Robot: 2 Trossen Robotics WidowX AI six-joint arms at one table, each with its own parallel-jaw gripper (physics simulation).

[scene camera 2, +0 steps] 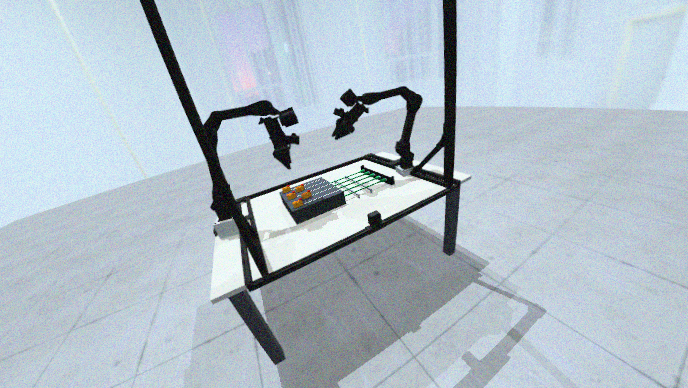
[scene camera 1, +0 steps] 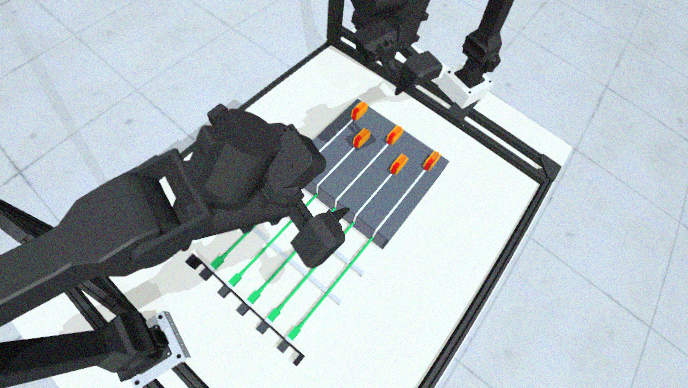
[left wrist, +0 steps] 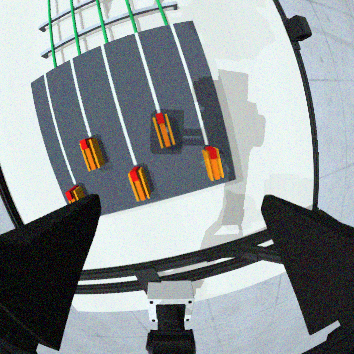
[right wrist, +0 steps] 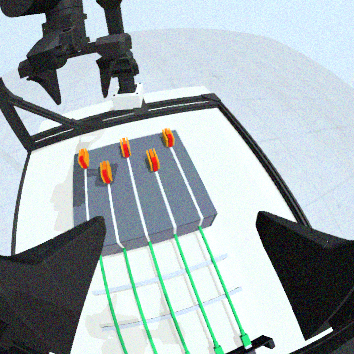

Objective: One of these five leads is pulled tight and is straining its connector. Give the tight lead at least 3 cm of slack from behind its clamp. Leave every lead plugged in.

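Frame: origin at the left arm's base, x ahead, y left, z up, level; metres.
Seen in the pictures: left gripper, fingertip midpoint: (scene camera 2: 290, 166) (scene camera 1: 382, 78) (left wrist: 184, 203) (right wrist: 80, 100); right gripper, fingertip midpoint: (scene camera 2: 333, 138) (scene camera 1: 328, 185) (right wrist: 182, 222); left arm's base, origin of the base link: (scene camera 2: 226, 216) (scene camera 1: 469, 77) (left wrist: 170, 311) (right wrist: 127, 88); right arm's base, origin of the base link: (scene camera 2: 406, 166) (scene camera 1: 149, 349).
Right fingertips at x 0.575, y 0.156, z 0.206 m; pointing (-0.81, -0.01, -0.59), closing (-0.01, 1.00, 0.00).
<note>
Pixels of each thing's middle, then the offset from my right fingertips to it. "*": a spot on its surface instead.
- grey block, surface spot: (left wrist: 137, 100) * dx -0.156, dy -0.107, dz -0.217 m
- black strip, surface spot: (scene camera 1: 298, 359) * dx +0.164, dy +0.167, dz -0.238 m
- small black box, surface spot: (left wrist: 298, 28) (scene camera 2: 370, 215) * dx +0.033, dy -0.398, dz -0.239 m
Several leads, white over a grey block (scene camera 1: 371, 182) (left wrist: 137, 100) (scene camera 2: 320, 205), run side by side; the rightmost lead in scene camera 1 (scene camera 1: 332, 285) is green beyond the block. Orange clamps with red parts (scene camera 1: 431, 161) (left wrist: 213, 163) (right wrist: 153, 160) sit on the white ends. Green connectors (scene camera 1: 294, 332) (right wrist: 245, 340) sit at a black strip (scene camera 1: 298, 359); the leftmost ones are cut off in the right wrist view. Which lead is tight I cannot tell. My left gripper (left wrist: 184, 203) (right wrist: 80, 100) is open, high above the block's clamp end. My right gripper (right wrist: 182, 222) is open, high above the leads.
Two thin pale bars (scene camera 1: 338, 302) (scene camera 1: 361, 272) cross under the green leads. A small black box (scene camera 2: 374, 218) (left wrist: 298, 28) is on the table frame's edge. Dark frame rails border the white table. The right arm covers part of the leads in scene camera 1.
</note>
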